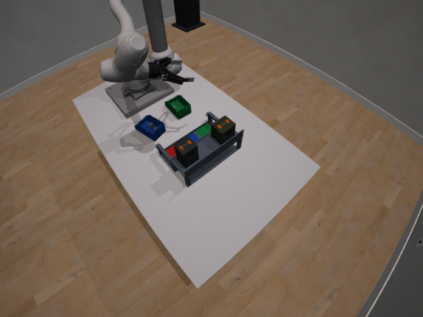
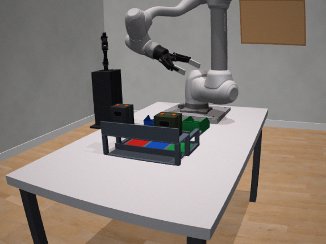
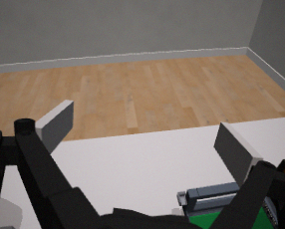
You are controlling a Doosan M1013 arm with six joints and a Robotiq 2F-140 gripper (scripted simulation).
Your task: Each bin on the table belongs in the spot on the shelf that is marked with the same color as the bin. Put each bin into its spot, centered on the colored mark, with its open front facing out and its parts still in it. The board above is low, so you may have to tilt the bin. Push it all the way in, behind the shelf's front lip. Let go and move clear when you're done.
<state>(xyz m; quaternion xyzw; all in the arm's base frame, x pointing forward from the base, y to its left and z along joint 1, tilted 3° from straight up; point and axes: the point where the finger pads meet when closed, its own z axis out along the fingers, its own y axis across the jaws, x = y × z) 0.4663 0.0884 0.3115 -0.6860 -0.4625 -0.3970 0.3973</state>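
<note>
Now: hand 12 cm past the green bin, 1 cm to the left of it and 32 cm above it. The rest, counted from my hand: blue bin 10 cm behind, 25 cm to the right, 32 cm below; red mark 19 cm ahead, 24 cm to the right, 35 cm below; blue mark 19 cm ahead, 13 cm to the right, 35 cm below.
</note>
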